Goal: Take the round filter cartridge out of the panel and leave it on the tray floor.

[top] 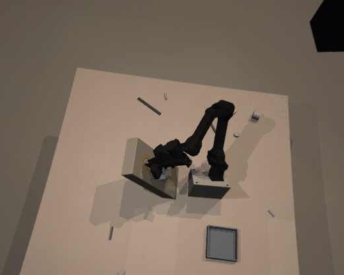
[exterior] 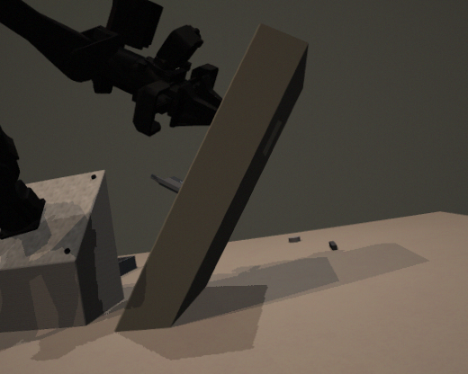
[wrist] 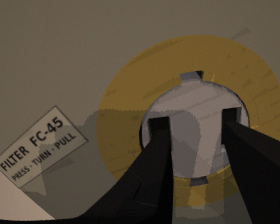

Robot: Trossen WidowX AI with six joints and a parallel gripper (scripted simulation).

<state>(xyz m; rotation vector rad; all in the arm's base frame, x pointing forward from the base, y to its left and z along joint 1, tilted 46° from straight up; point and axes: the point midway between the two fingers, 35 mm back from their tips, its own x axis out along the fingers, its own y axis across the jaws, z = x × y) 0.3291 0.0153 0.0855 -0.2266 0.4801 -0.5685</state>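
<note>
My gripper tip is now 1 cm short of the round filter cartridge and 1 cm above it. Round my gripper tip: grey shelf (10 cm below, 9 cm behind, 1 cm to the left); then grey framed tray (37 cm behind, 34 cm to the left, 23 cm below); then service panel (8 cm below, 3 cm behind, 1 cm to the left).
</note>
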